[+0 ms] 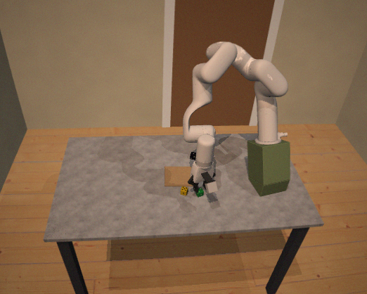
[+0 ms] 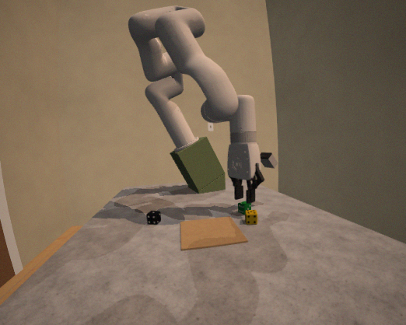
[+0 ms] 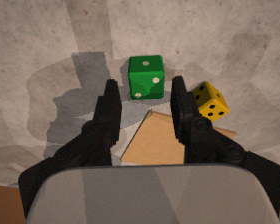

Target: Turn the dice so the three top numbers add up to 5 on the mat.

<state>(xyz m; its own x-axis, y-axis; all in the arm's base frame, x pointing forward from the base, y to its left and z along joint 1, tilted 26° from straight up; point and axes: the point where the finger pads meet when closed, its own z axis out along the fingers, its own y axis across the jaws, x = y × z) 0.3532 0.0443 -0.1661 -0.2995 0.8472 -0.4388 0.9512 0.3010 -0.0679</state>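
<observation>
Now: the green die 40 mm below my hand. Also, from my hand: tan mat (130 mm to the right, 80 mm ahead, 50 mm below); yellow die (70 mm ahead, 40 mm below, 20 mm to the right); black die (270 mm to the right, 40 mm below, 20 mm behind).
</observation>
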